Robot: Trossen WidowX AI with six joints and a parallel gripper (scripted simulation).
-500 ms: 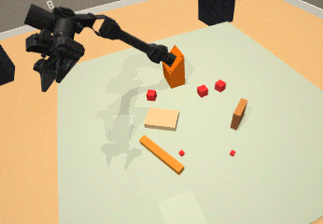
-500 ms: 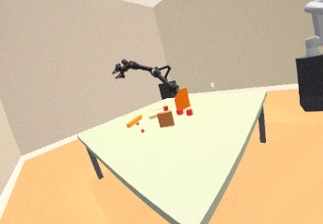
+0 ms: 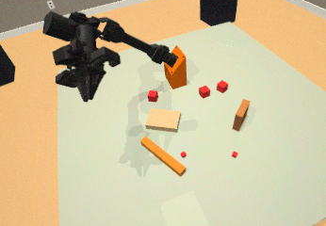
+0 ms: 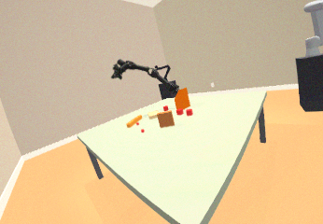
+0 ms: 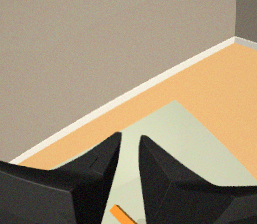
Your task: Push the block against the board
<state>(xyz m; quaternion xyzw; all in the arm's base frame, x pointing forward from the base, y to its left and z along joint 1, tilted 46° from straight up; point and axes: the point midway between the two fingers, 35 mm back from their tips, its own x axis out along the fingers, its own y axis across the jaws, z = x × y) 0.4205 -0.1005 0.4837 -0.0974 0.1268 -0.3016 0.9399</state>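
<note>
Right now the brown square block is 530 mm to the left of my gripper tip and 390 mm below it. Round my gripper tip: long orange board 420 mm below, 160 mm to the left, 20 mm behind; pale tan flat block 420 mm below, 240 mm to the left, 180 mm behind.
</note>
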